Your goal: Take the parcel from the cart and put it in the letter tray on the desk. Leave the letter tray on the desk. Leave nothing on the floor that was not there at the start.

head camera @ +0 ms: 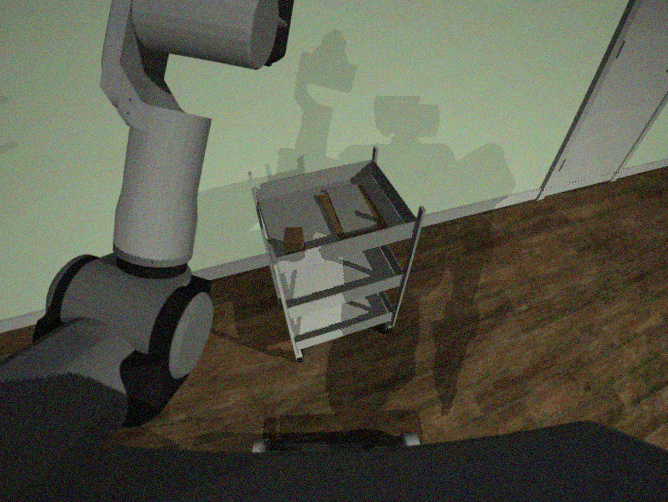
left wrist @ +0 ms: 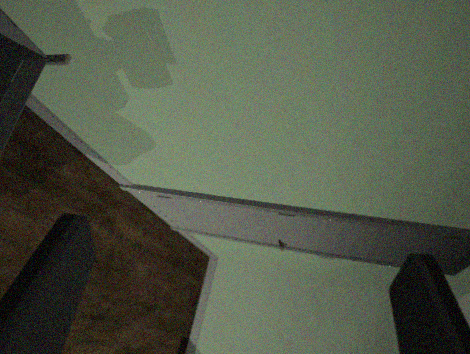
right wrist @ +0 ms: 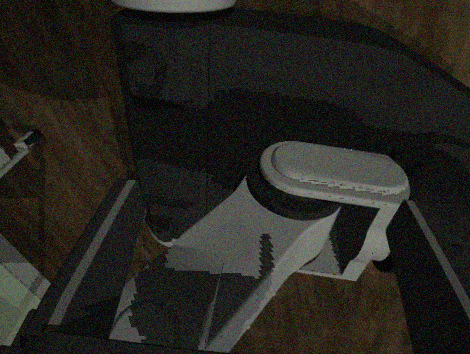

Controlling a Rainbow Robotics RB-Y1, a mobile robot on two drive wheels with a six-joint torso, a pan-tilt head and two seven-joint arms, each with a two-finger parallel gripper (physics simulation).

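Frame: origin at the robot's base, x right, y back, z down, level; millimetres.
Where they show: left gripper, fingertip midpoint: (left wrist: 246,255); right gripper, fingertip midpoint: (right wrist: 267,206).
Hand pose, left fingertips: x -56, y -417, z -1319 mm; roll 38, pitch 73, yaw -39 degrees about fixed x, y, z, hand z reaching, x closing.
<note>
Things, the pixels of their top centre, and the offset from my left fingertips. "spot": a spot on its surface instead. Level surfaces: height alone.
- small brown box at its top centre: (head camera: 293,235) dz +566, dx -39, dy -88 mm
- wider object with brown strips, surface spot: (head camera: 330,214) spot: dz +646, dx +68, dy -247 mm
- Wooden floor at its surface level: dz +1319 mm
- dark edge at a spot on its surface: (left wrist: 15,85) spot: dz +641, dx +248, dy -397 mm
The grey cart (head camera: 372,239) stands against the wall in the head camera. A small brown box (head camera: 294,237), which may be the parcel, sits on its top shelf near the front left corner. A wider object with brown strips (head camera: 330,214) and a grey surface between them lies further right on that shelf; I cannot tell what it is. The desk and a letter tray on it do not show. My left gripper (left wrist: 246,255) is open and empty, with wall and floor beyond its fingers. My right gripper (right wrist: 267,206) is open and empty, pointing down over the robot's own base.
My raised left arm (head camera: 162,188) fills the left of the head camera. The green wall (head camera: 486,64) is behind the cart, with a pale door (head camera: 610,118) at the right. Wooden floor (head camera: 540,302) lies right of the cart. A dark edge (left wrist: 15,85) shows at the left wrist view's left.
</note>
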